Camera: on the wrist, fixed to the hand. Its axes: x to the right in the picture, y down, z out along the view.
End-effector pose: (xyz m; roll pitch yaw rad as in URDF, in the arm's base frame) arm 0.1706 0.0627 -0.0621 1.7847 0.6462 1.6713
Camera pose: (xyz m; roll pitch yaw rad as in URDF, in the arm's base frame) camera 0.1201 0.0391 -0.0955 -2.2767 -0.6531 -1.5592
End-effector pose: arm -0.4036 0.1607 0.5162 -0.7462 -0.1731 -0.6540
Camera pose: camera -0.4389 0.1061 0.5179 0.2110 0.2205 2.5416
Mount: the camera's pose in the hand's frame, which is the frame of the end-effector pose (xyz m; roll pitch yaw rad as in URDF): 0.0054 -0.0481 -0.0434 -0.5455 0.0708 -3.1352
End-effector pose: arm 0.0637 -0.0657 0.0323 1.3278 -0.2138 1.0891
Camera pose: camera 0.0447 -0.0361 -0.0224 -1.8890 0.2365 -2.1216
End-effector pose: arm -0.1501 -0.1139 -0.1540 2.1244 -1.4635 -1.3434
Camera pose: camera -0.0853 -0.1180 -0.1506 -3.0970 1.4179 1.3679
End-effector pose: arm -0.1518 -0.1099 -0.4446 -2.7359 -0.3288 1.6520
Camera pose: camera -0.1777 -0.1259 -0.3871 2.1968 0.2612 -1.4668
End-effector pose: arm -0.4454 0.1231 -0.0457 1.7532 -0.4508 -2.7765
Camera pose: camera -0.4476 0.0672 -0.0788 -2.3328 0.4430 0.2867
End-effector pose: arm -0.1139 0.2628 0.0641 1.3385 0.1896 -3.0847
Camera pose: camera -0.1067 0.2320 0.0073 -1.8721 -0.1667 -0.0115
